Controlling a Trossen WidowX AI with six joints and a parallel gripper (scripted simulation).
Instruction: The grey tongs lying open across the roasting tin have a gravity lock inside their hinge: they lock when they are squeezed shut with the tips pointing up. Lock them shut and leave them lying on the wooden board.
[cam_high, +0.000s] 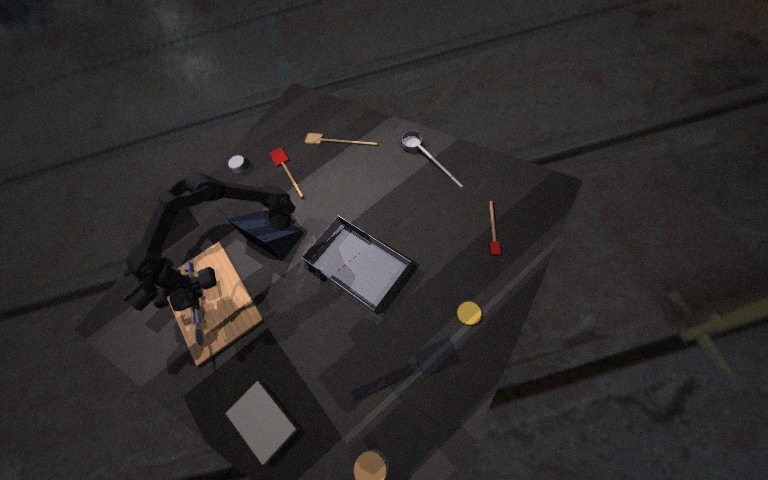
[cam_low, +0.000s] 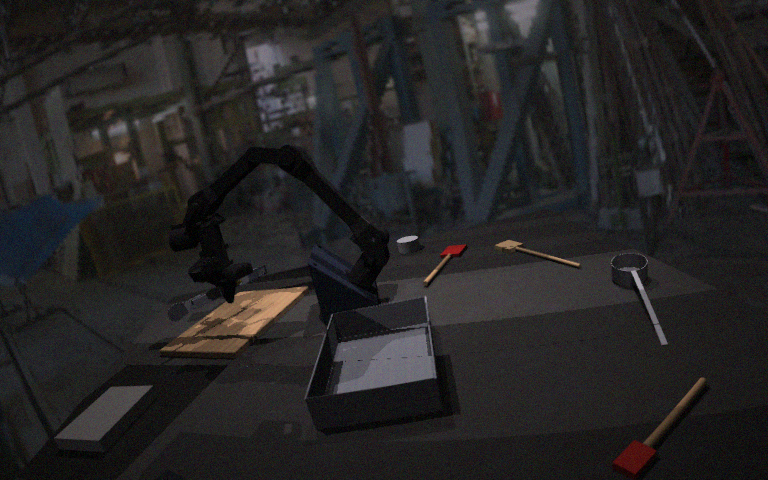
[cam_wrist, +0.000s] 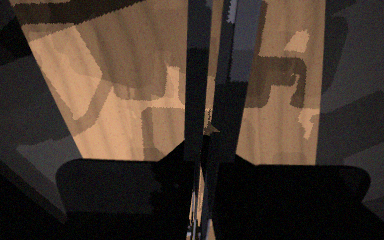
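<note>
Now: the wooden board 5 cm below my gripper tip. From my gripper tip the other things lie so: dark spatula 71 cm ahead, 6 cm to the left, 5 cm below; then white slab 37 cm ahead, 24 cm to the right, 4 cm below; then roasting tin 42 cm ahead, 29 cm to the left, 3 cm below.
</note>
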